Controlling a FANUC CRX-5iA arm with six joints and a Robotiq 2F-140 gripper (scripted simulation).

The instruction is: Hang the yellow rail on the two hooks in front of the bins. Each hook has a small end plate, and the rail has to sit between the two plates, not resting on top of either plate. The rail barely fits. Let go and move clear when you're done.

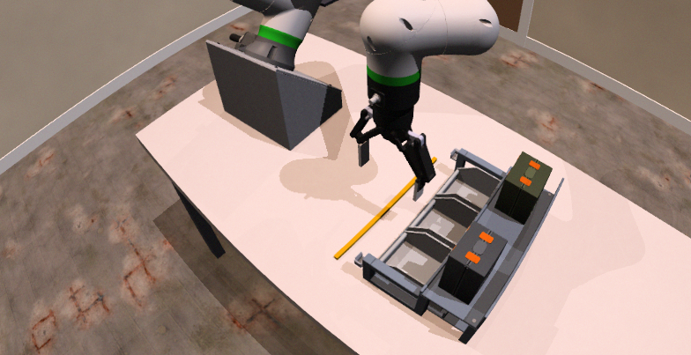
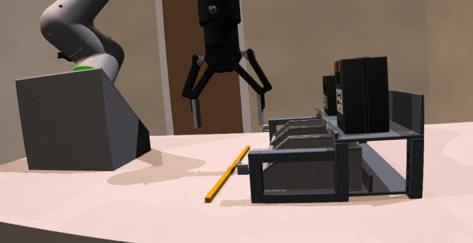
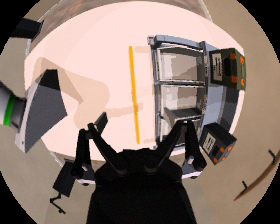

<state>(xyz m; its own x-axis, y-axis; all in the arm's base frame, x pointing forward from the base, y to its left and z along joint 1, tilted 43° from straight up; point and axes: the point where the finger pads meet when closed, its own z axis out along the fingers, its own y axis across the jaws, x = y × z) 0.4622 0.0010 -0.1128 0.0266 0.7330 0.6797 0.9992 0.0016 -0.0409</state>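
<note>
Now: the yellow rail 11 cm below my hand and 1 cm to the left of it.
</note>
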